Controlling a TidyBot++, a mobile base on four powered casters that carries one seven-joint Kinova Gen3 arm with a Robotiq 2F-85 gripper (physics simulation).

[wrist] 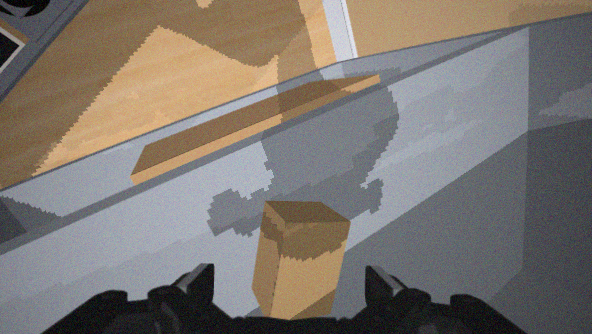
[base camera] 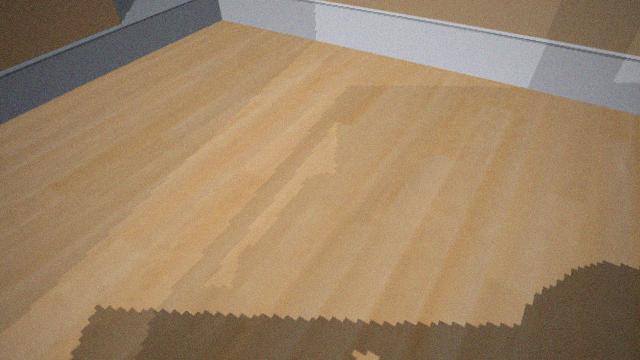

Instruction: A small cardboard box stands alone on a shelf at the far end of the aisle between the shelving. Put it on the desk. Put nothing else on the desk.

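Places are measured from the arm's base along level axes (x left, y down, z back), in centimetres.
Pixels of known places: gripper, between the fingertips: [wrist: 290,282].
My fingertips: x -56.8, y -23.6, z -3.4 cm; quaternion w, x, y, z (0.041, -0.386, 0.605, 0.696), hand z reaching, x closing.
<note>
Behind a point stands the place of what it marks.
The small cardboard box [wrist: 312,267] @[x -62.2, y -18.7, z -3.7 cm] stands upright on a grey shelf [wrist: 210,170] @[x -51.9, y -13.7, z -5.0 cm] in the wrist view, low and a little right of the middle. Its lower end is partly hidden by the gripper's body. My gripper [wrist: 290,282] @[x -56.8, y -23.6, z -3.4 cm] is open, with one fingertip to the left of the box and one to the right, and a gap shows on each side. How far the fingertips are from the box in depth I cannot tell. The desk does not show in either view.
A long, flat cardboard-coloured piece [wrist: 210,130] @[x -55.0, y 16.1, z -7.6 cm] lies along the shelf's edge in the wrist view. Part of the dark base [wrist: 37,42] @[x -24.1, y 28.7, z -1.3 cm] shows at the upper left. In the base camera view, a grey wall edge [base camera: 150,52] @[x 47.3, y 39.5, z -89.5 cm] and a white one [base camera: 425,45] @[x -15.0, y 35.6, z -82.5 cm] border the wooden floor [base camera: 300,200] @[x 6.7, y 39.7, z -42.5 cm].
</note>
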